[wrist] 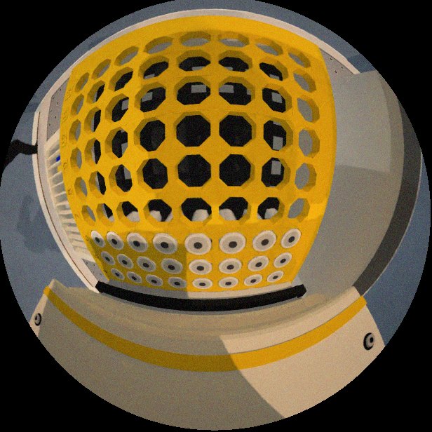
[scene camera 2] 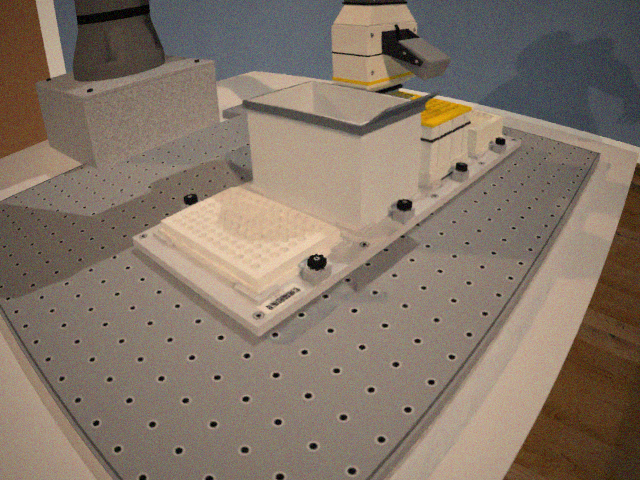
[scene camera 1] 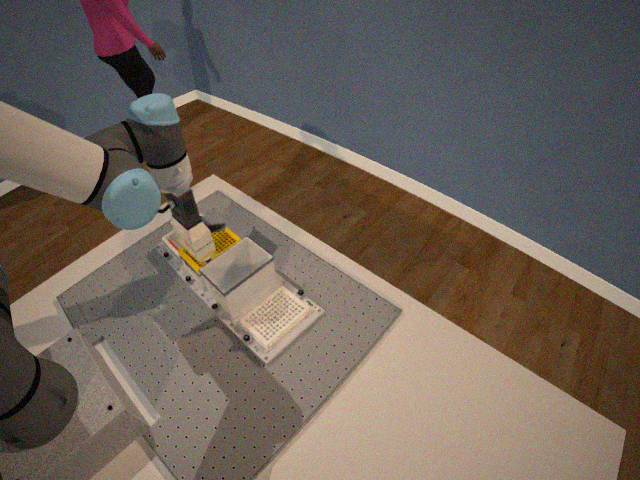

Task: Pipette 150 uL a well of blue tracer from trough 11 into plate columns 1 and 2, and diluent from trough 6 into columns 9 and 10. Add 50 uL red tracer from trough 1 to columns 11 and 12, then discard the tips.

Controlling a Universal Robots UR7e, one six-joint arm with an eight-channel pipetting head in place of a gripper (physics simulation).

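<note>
My eight-channel pipetting head (scene camera 1: 202,246) (scene camera 2: 373,85) (wrist: 201,299) is low over the yellow tip rack (scene camera 1: 226,238) (scene camera 2: 445,112) (wrist: 215,114). In the wrist view, the head's black lower bar is close to the rack's near rows; its nozzles and any tips on them are hidden. Three rows of seated tips (wrist: 200,267) show before the bar, with open holes beyond. The pale trough block (scene camera 2: 484,133) (wrist: 65,200) stands beside the rack; a bit of blue shows in it in the wrist view. The white well plate (scene camera 1: 276,316) (scene camera 2: 248,235) lies at the other end of the deck strip.
A tall, open-topped grey-white bin (scene camera 1: 238,269) (scene camera 2: 330,160) (wrist: 357,200) stands between the rack and the plate, its rim close to the head. Black knobs (scene camera 1: 246,337) (scene camera 2: 316,261) line the deck strip. A person in pink (scene camera 1: 109,31) stands beyond the table.
</note>
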